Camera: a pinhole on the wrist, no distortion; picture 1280 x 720 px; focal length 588.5 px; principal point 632.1 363.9 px. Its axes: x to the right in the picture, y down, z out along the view. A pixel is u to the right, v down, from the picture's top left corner.
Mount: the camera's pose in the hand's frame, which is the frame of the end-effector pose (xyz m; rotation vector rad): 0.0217 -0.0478 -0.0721 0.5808 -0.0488 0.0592
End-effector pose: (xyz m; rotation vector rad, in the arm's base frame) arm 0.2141 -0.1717 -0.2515 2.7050 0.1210 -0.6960
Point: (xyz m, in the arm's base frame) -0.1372 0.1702 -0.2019
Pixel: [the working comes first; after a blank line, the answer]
In the camera's frame: -0.3623 -0.1997 0.2433

outside the picture
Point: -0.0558 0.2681 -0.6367
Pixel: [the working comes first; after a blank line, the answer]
In the camera's frame: -0.0734 -0.2398 0.5900

559 125
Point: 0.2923 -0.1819 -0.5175
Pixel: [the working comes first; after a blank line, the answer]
In the camera's frame: 0.1903 0.1196 0.2169

1148 688
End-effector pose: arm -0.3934 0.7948 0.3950 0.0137 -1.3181 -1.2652
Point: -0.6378 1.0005 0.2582
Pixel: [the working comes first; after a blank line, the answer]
In the camera's frame: -0.1776 0.0915 0.3415

326 521
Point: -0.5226 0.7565 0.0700
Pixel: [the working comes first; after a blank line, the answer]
In the camera's frame: -0.1964 -0.1886 0.1699

outside the picture
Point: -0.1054 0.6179 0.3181
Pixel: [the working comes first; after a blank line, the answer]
In the camera's frame: -0.0398 -0.0443 -0.2877

behind the camera
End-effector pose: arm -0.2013 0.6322 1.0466 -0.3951 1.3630 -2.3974
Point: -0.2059 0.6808 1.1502
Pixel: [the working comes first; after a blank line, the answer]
In the camera's frame: -0.0292 -0.0063 0.1075

472 329
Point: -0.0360 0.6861 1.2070
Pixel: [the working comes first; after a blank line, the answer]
In the camera's frame: -0.1751 0.0356 0.2028

124 467
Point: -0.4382 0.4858 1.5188
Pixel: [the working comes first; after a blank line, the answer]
In the camera's frame: 0.2914 -0.1192 0.4427

1020 205
